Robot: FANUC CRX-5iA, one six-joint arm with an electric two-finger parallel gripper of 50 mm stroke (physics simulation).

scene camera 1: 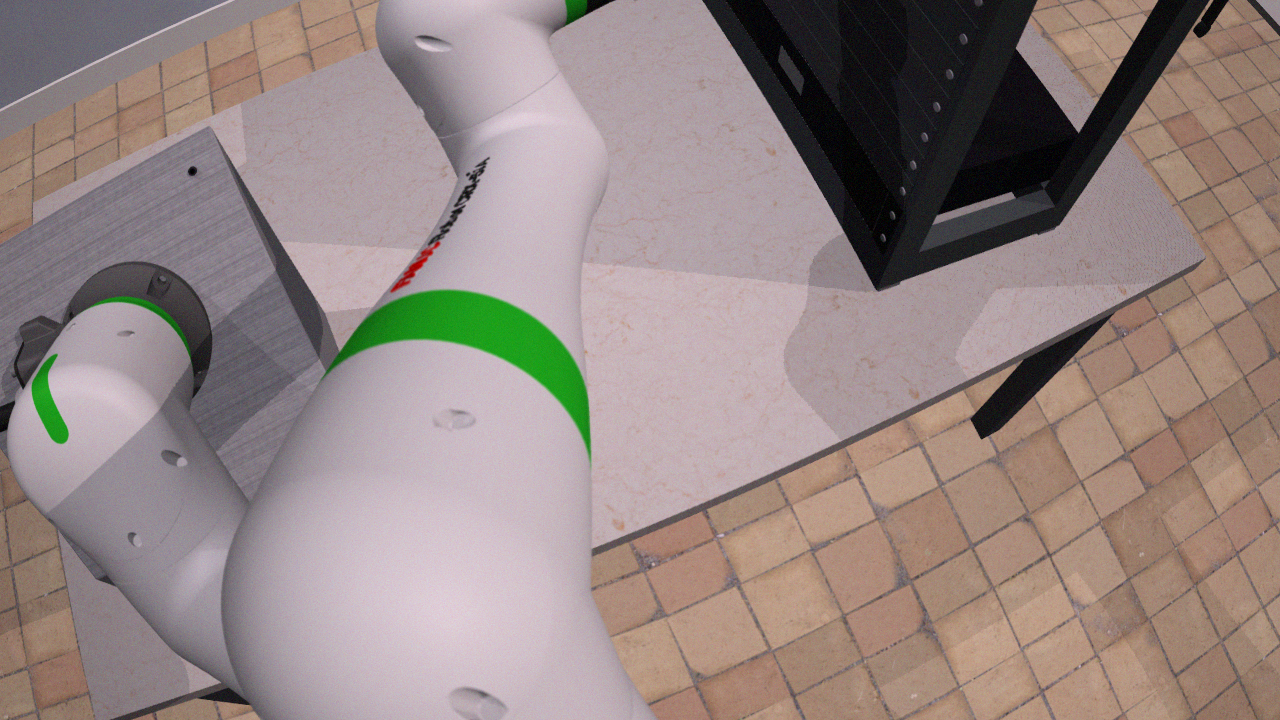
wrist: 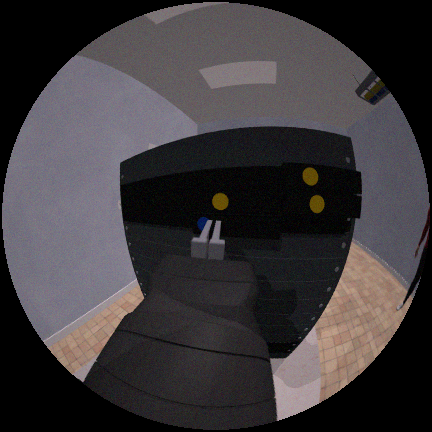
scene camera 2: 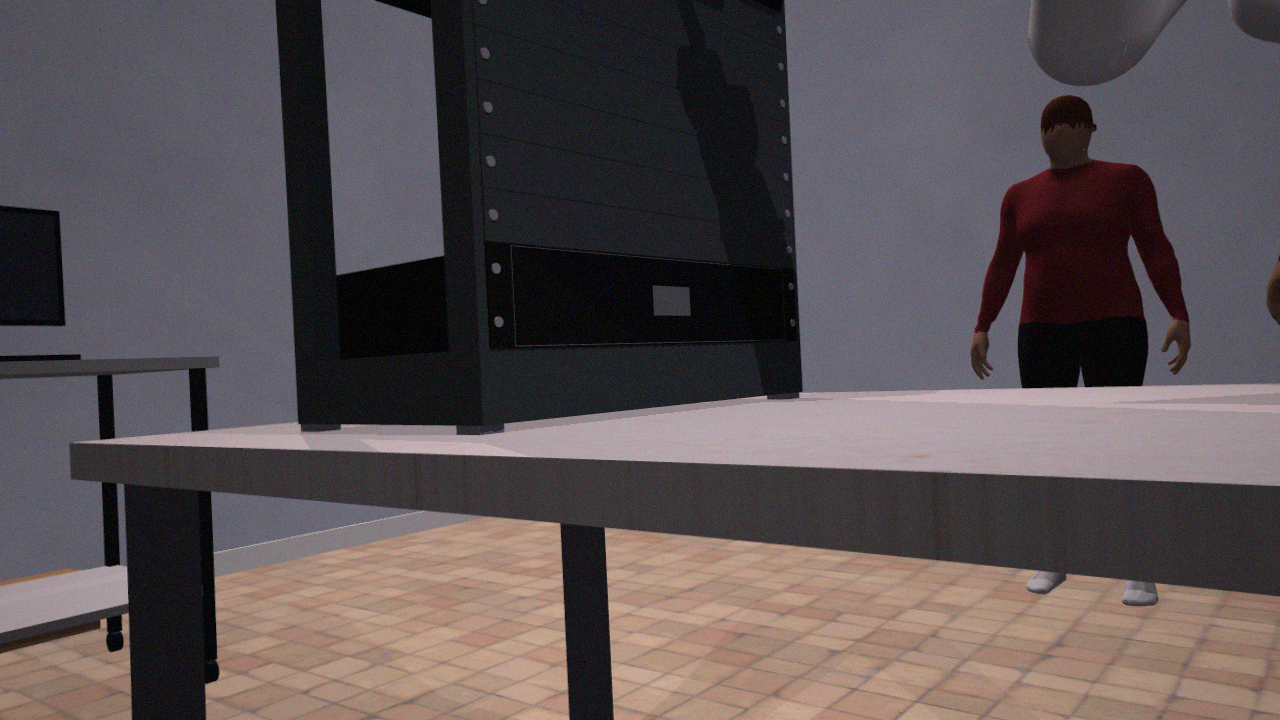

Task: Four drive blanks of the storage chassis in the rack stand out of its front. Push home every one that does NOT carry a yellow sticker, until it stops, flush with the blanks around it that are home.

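Places are measured from the arm's base along level axes (x ahead, y left, z up), in metres.
Where they show: gripper, fingertip midpoint: [wrist: 213, 228]; arm's base, link origin: [scene camera 1: 137, 340].
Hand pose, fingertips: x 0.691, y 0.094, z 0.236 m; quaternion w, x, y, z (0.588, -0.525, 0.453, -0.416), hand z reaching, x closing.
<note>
Each offset is from my fingertips to the centre of the thing. "spot": to the spot under its first point. Level surfaces: height alone.
The black storage chassis @(spot: dy +0.108, dx +0.038, dz +0.038 m) [wrist: 160, 197] spans the rack [wrist: 240, 145] [scene camera 1: 964, 120] [scene camera 2: 460, 268] in the wrist view. Yellow stickers show on an upper right blank @(spot: dy -0.089, dx -0.007, dz +0.061 m) [wrist: 292, 175], a blank below it @(spot: dy -0.093, dx -0.007, dz +0.030 m) [wrist: 295, 205] and a middle blank @(dy -0.026, dx +0.056, dz +0.033 m) [wrist: 250, 202]. The two right blanks stand out past the rack's right edge. A blue sticker @(dy +0.013, dx +0.003, dz +0.005 m) [wrist: 202, 223] marks a lower blank left of the middle, partly behind the fingers. My gripper [wrist: 213, 228] is shut and empty, its tips over the chassis's lower edge, just right of the blue sticker. Contact and the dark blanks' exact depths cannot be told.
The rack stands on a stone-topped table @(dz -0.482 m) [scene camera 1: 698, 358] [scene camera 2: 895, 438]. Dark filler panels [wrist: 310, 260] [scene camera 2: 608, 170] lie below the chassis. A black unit with a grey label @(spot: dy +0.030, dx +0.049, dz -0.367 m) [scene camera 2: 671, 300] sits at the rack's bottom. A person in red [scene camera 2: 1078, 241] stands behind the table.
</note>
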